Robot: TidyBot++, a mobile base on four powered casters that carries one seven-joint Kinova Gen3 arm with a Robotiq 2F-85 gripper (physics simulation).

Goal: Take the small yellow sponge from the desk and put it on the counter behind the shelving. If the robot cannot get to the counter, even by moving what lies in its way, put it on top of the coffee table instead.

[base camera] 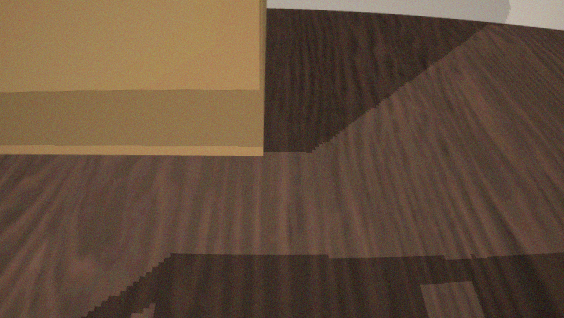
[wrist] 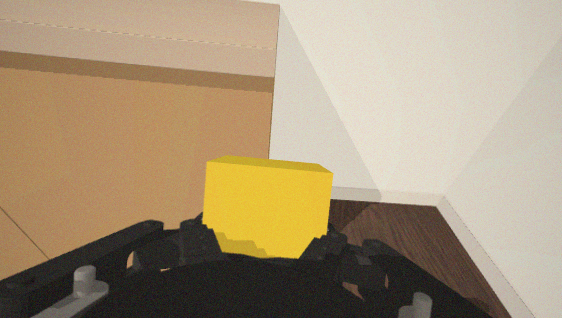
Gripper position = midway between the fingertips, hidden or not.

In view: the gripper (wrist: 266, 222), a small yellow sponge (wrist: 266, 208) and a tan wooden counter (base camera: 194, 85).
The tan wooden counter is seen too in the wrist view (wrist: 116, 116). The base camera view misses the small yellow sponge: it is out of frame.
